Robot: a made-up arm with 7 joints.
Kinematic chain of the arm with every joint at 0, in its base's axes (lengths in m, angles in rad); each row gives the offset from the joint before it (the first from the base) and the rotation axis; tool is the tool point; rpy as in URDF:
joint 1: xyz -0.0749 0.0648 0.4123 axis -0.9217 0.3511 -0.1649
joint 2: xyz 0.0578 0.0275 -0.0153 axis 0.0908 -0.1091 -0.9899
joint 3: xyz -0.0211 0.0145 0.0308 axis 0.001 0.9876 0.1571
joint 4: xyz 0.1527 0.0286 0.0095 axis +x
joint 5: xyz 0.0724 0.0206 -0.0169 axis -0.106 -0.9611 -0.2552
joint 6: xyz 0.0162 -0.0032 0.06 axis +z
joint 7: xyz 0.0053 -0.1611 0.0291 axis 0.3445 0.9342 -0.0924
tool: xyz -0.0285 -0.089 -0.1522 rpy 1.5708 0 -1.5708
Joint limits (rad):
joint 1: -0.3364..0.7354
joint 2: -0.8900..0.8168
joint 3: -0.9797..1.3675
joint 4: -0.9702..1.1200
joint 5: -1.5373..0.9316
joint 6: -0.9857..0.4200
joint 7: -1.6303..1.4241
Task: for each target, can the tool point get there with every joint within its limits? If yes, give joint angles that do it. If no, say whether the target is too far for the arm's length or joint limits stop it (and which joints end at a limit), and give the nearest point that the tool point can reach.
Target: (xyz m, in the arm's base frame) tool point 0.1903 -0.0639 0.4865
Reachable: yes | joints -0.0865 -0.2747 -0.7932 0.1750 -1.1189 -0.2735 -0.1631
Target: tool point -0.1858 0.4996 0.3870
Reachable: no: joint limits stop it (at a limit: joint 1, joint 2, joint 4, joint 6, joint 7) | nearest point -0.1076 0.4281 0.3712 | short by 0.107 m
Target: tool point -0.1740 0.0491 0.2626
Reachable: yes | joints 0.5130 0.4080 1.1881 0.8579 -0.1838 -0.3915 0.1895
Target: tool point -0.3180 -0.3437 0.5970
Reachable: no: joint limits stop it (at a limit: joint 1, joint 2, joint 3, joint 4, joint 5) | nearest point -0.2138 -0.2794 0.6085 | short by 0.123 m
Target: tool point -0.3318 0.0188 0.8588
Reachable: no: joint limits stop it (at a limit: joint 2, joint 3, joint 6, joint 7) | nearest point -0.2435 0.0071 0.7994 | short by 0.107 m
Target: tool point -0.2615 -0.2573 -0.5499
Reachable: no: too far | nearest point -0.1485 -0.0871 -0.1149 | short by 0.481 m
